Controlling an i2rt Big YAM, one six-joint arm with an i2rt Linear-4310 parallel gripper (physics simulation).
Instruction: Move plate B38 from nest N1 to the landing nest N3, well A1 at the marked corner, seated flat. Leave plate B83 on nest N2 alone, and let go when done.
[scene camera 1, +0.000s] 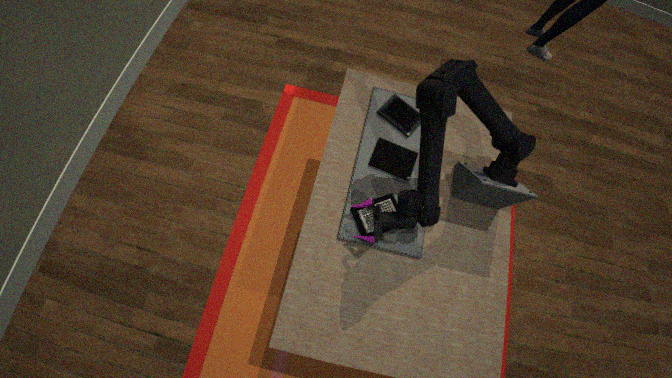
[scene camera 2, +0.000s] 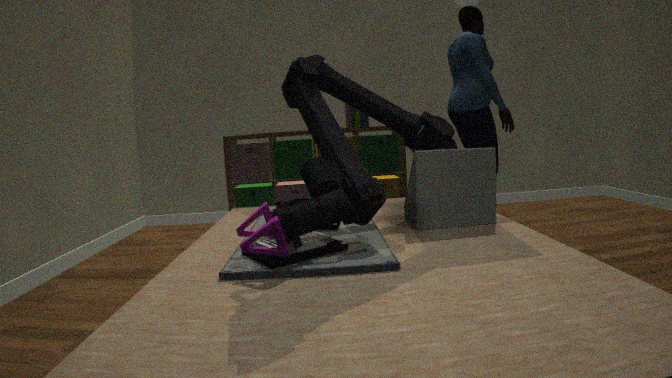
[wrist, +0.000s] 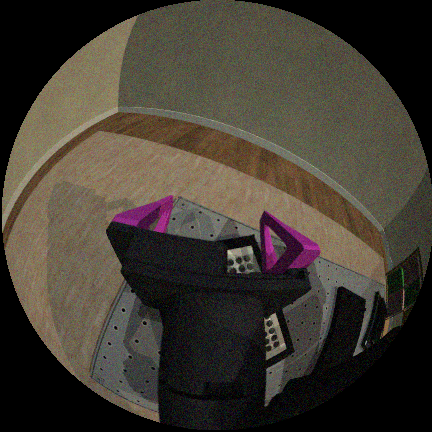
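A light well plate (scene camera 1: 385, 205) (scene camera 2: 267, 243) (wrist: 242, 260) sits on a black nest (scene camera 2: 305, 257) at the near end of the grey board (scene camera 1: 405, 248) (scene camera 2: 370, 259) (wrist: 110, 345). My gripper (scene camera 1: 363, 221) (scene camera 2: 256, 234) (wrist: 218, 207) is open, with its magenta fingers low at opposite sides of this plate; the black gripper body covers its middle. A flat black block (scene camera 1: 393, 158) (wrist: 342, 320), plate or nest, is at the middle position. A dark, rimmed nest (scene camera 1: 399, 115) (wrist: 374, 320) is at the far end. Labels and the A1 mark cannot be read.
The arm stands on a grey pedestal (scene camera 1: 490, 192) (scene camera 2: 452, 190) beside the board, on the wooden table (scene camera 1: 400, 305) (scene camera 2: 425, 325) (wrist: 75, 165). Its forearm passes over the board's side. A person (scene camera 1: 565, 25) (scene camera 2: 472, 75) and a shelf unit (scene camera 2: 273, 155) are beyond the table.
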